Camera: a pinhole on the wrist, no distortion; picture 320 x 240 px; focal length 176.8 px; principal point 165.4 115.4 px. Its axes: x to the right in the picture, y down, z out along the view. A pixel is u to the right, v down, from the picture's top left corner.
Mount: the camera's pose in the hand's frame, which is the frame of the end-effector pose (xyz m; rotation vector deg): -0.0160 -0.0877 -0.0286 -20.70 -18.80 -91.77
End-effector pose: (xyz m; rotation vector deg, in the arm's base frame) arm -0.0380 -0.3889 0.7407 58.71 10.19 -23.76
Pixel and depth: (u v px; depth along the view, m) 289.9 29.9 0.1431
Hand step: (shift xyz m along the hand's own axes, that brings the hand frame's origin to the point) -0.0856 -0.1143 0.1442
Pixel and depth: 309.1 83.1 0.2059
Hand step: -0.0555 -0.1500 0.2290
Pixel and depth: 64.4 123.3 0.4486
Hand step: 0.0321 0.3320 0.2695
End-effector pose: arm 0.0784 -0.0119 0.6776 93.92 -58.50 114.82
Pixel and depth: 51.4 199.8 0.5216
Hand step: 0.2672 0.4212 0.3000
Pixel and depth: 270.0 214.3 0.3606
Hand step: 0.1861 -0.1411 0.3868
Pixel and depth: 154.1 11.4 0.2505
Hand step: -0.1540 0.0414 0.1928
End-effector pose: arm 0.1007 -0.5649 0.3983 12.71 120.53 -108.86
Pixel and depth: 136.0 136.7 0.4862
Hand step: 0.0626 0.1868 0.3774
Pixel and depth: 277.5 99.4 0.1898
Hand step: -0.0332 -0.1155 0.1944
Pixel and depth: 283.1 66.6 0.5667
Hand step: -0.1732 -0.1807 0.6456
